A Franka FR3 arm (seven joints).
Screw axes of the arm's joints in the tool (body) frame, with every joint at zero. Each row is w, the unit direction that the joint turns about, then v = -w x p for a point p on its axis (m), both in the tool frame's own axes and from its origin. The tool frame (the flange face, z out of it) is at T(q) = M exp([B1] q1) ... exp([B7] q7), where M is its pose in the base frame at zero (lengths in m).
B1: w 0 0 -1 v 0.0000 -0.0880 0.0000
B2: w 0 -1 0 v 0.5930 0.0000 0.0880
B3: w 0 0 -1 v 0.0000 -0.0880 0.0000
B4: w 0 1 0 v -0.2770 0.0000 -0.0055
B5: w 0 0 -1 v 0.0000 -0.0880 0.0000
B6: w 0 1 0 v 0.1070 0.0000 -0.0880
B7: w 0 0 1 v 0.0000 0.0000 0.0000
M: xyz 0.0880 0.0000 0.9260 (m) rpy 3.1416 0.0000 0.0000 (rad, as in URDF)
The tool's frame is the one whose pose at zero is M.
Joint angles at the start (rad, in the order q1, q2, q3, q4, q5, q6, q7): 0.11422 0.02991 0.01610 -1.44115 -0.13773 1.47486 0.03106
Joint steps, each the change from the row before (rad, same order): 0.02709 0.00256 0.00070 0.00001 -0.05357 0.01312 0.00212; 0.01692 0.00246 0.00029 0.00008 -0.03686 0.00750 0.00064; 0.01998 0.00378 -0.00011 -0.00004 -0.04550 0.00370 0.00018; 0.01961 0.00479 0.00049 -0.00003 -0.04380 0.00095 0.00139; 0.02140 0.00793 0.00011 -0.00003 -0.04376 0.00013 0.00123; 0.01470 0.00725 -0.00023 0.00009 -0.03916 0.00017 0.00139; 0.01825 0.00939 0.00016 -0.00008 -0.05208 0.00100 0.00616
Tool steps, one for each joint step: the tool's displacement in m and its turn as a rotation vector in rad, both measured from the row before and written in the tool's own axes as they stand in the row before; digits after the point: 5 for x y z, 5 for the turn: 0.00211 -0.00948 -0.00202 -0.05253 0.01681 -0.02094; 0.00161 -0.00557 -0.00123 -0.03610 0.00994 -0.01378; 0.00169 -0.00625 -0.00083 -0.04476 0.00642 -0.01668; 0.00176 -0.00672 -0.00058 -0.04317 0.00365 -0.01613; 0.00269 -0.00811 0.00042 -0.04334 0.00130 -0.01862; 0.00252 -0.00481 0.00084 -0.03902 0.00032 -0.01195; 0.00339 -0.00604 0.00065 -0.05196 0.00209 -0.01088
